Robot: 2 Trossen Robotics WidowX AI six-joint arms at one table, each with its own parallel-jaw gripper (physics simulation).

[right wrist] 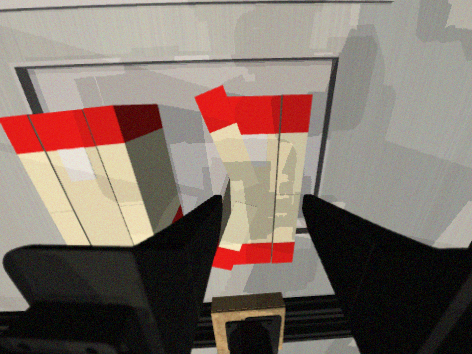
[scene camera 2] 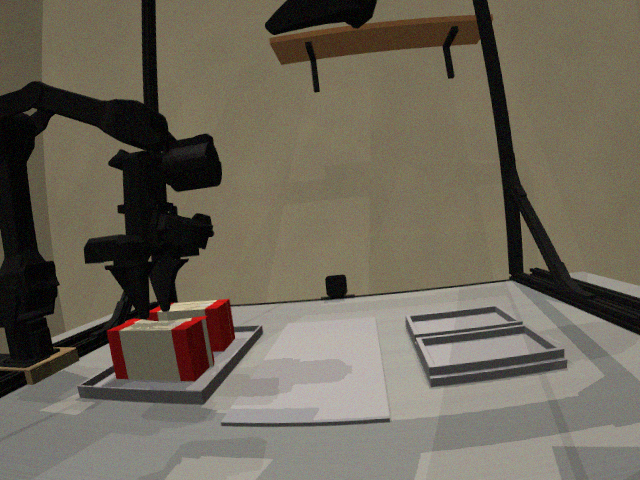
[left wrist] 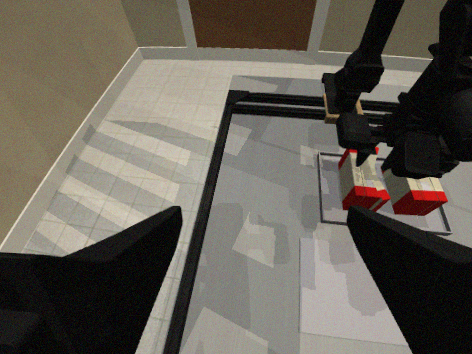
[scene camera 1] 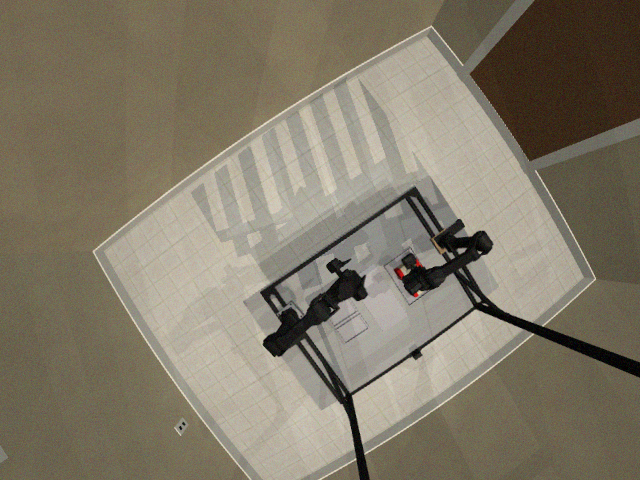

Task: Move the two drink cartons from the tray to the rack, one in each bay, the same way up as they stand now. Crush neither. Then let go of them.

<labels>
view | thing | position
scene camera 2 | my right gripper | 155,314
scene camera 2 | pale mat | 322,373
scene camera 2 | grey tray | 104,385
</labels>
